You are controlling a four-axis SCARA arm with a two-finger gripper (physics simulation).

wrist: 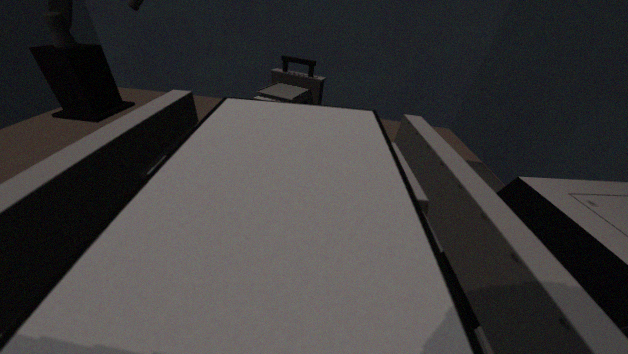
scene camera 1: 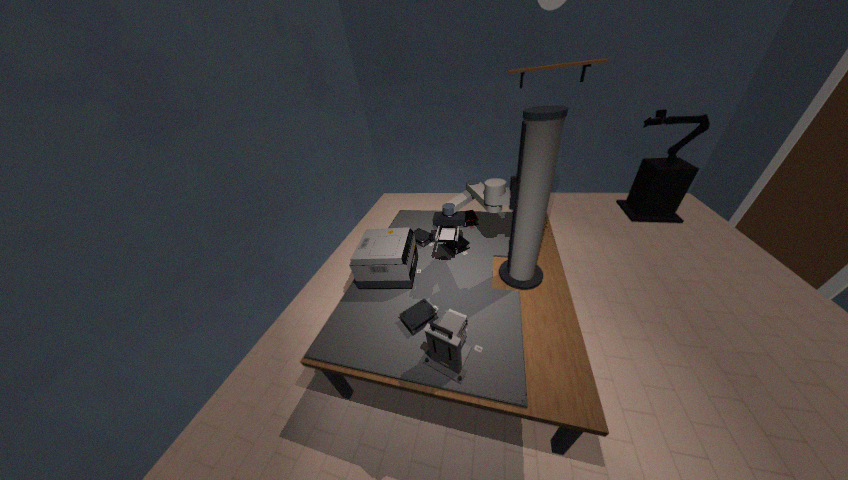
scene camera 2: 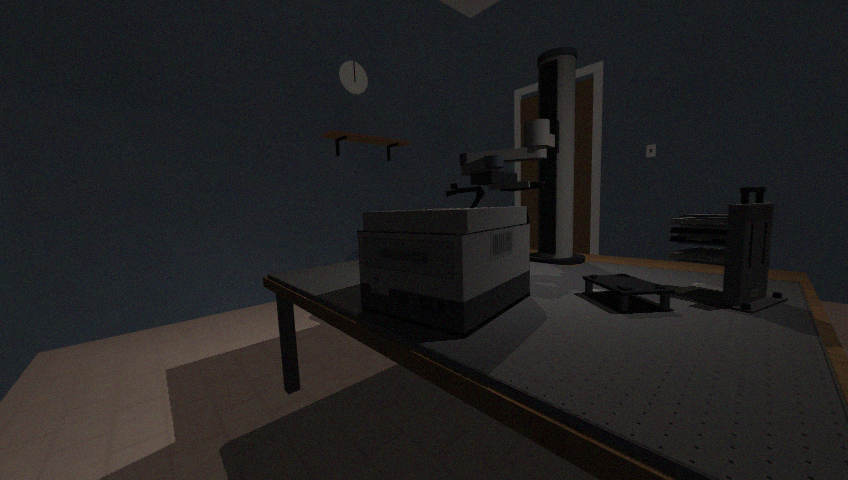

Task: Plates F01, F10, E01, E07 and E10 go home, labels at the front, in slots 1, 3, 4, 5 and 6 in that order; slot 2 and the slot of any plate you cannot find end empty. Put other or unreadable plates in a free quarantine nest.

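Pixels of known places: gripper, fingertip midpoint: (wrist: 298,121) (scene camera 1: 446,239) (scene camera 2: 536,184); arm's base, link origin: (scene camera 1: 520,274) (scene camera 2: 554,259).
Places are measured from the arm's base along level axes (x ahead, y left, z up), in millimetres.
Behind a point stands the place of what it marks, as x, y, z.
Observation:
My gripper (scene camera 1: 447,235) @[410, 127, 328] (wrist: 298,121) @[410, 127, 328] is shut on a light-topped plate (scene camera 1: 447,233) @[414, 73, 330] (wrist: 280,215) @[415, 62, 330], held level between the two fingers above the far part of the table. No label on this plate is readable. The storage rack (scene camera 1: 443,350) @[340, 641, 156] (scene camera 2: 748,252) @[392, 626, 139] (wrist: 299,75) @[350, 608, 248] stands at the near end of the table in scene camera 1, well away from the gripper. Several stacked plates (scene camera 1: 453,321) @[312, 544, 221] (scene camera 2: 697,228) @[357, 532, 188] (wrist: 284,92) @[325, 538, 220] sit in it; their labels cannot be read. In scene camera 2 the fingers are not clearly visible.
A boxy grey instrument (scene camera 1: 383,258) @[749, 235, 256] (scene camera 2: 416,255) @[980, 160, 167] (wrist: 600,200) @[727, 198, 260] stands on the table. A low dark nest (scene camera 1: 418,315) @[518, 432, 63] (scene camera 2: 627,283) @[532, 428, 63] is beside the rack. Other dark nests (scene camera 1: 423,236) @[672, -251, 63] and a red-marked one (scene camera 1: 471,218) @[343, -525, 63] lie near the gripper. The arm's column (scene camera 1: 537,196) @[-10, 75, 555] (scene camera 2: 565,160) @[43, 62, 441] rises at the table's side.

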